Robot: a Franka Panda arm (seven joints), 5 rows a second.
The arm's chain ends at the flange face. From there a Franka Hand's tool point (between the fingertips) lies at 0.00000 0.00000 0.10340 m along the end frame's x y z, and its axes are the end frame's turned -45 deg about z.
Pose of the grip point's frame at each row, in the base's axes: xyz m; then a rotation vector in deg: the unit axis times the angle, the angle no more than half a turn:
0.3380 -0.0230 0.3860 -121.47 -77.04 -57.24
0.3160 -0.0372 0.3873 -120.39 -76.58 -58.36
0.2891 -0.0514 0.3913 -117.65 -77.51 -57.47
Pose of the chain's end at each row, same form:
0.3028 -0.0938 0.4526 -133.25 -23.22 -37.28
0.2803 -0.1093 0.4522 -132.01 -23.18 -37.93
0.2568 -0.1262 0.4549 -130.20 -25.02 -36.38

